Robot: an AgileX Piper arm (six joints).
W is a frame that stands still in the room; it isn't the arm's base.
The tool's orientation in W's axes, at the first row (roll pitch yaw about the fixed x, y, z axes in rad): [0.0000 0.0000 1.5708]
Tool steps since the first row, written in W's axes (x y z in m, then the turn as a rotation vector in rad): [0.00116 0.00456 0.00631 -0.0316 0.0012 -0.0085]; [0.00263 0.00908 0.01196 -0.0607 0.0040 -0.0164]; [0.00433 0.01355 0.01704 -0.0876 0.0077 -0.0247]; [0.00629 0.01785 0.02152 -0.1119 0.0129 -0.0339]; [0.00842 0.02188 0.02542 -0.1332 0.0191 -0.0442]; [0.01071 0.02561 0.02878 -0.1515 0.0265 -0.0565]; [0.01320 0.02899 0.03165 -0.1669 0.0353 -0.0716]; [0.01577 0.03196 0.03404 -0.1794 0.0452 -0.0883]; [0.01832 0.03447 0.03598 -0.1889 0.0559 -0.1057]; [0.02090 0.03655 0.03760 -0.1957 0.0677 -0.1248]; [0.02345 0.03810 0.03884 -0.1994 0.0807 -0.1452]
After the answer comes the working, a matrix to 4 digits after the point.
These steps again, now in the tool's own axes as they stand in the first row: [0.00456 -0.00116 0.00631 0.0012 0.0316 -0.0085]; [0.00908 -0.00263 0.01196 0.0040 0.0607 -0.0164]; [0.01355 -0.00433 0.01704 0.0077 0.0876 -0.0247]; [0.01785 -0.00629 0.02152 0.0129 0.1119 -0.0339]; [0.02188 -0.00842 0.02542 0.0191 0.1332 -0.0442]; [0.02561 -0.01071 0.02878 0.0265 0.1515 -0.0565]; [0.02899 -0.01320 0.03165 0.0353 0.1669 -0.0716]; [0.03196 -0.01577 0.03404 0.0452 0.1794 -0.0883]; [0.03447 -0.01832 0.03598 0.0559 0.1889 -0.1057]; [0.03655 -0.02090 0.03760 0.0677 0.1957 -0.1248]; [0.03810 -0.02345 0.03884 0.0807 0.1994 -0.1452]
The tool's axes in the first row as the columns of a matrix, in W's axes (rounded; the answer above uses it unrounded):
[0.0000 -1.0000 0.0000]
[1.0000 0.0000 0.0000]
[0.0000 0.0000 1.0000]

